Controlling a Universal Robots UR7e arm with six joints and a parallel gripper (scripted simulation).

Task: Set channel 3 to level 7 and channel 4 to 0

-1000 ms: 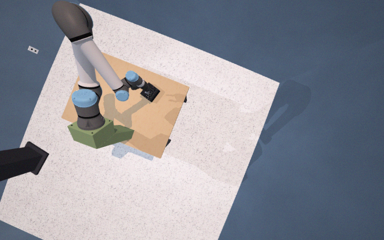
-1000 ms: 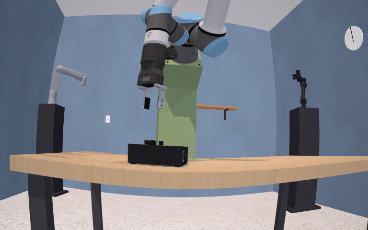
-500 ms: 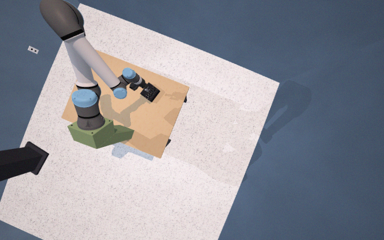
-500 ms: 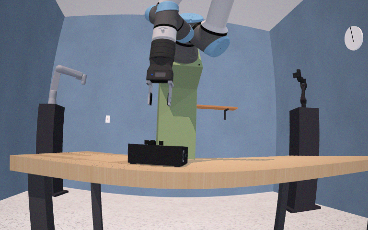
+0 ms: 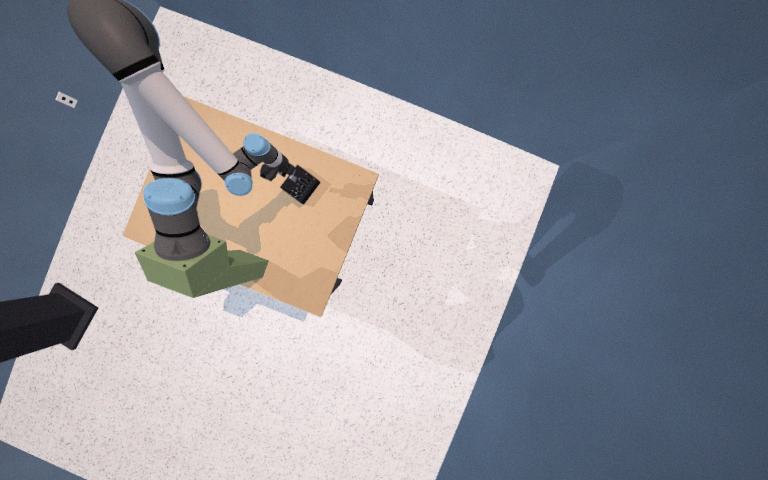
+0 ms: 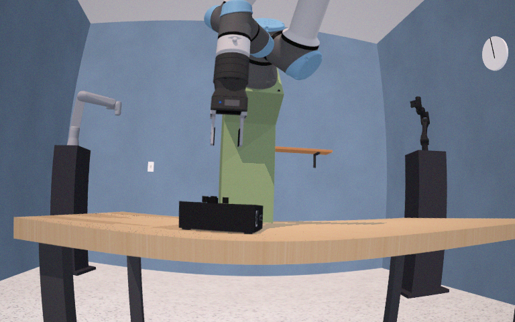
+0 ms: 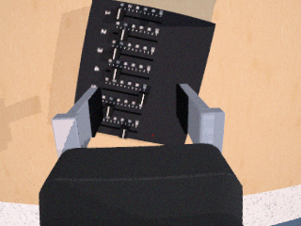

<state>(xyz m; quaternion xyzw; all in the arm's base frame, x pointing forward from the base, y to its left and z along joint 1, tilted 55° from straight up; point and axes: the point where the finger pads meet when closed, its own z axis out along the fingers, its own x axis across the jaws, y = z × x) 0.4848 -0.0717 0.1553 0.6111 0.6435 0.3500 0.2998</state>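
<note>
My hand is 2 cm past the channel 3 cap, 3 cm to the left of it and 13 cm above it. Round my hand: channel 4 cap (3 cm to the right, 13 cm below); then channel 5 cap (3 cm ahead, 1 cm to the left, 13 cm below); then channel 2 cap (4 cm behind, 2 cm to the right, 13 cm below).
</note>
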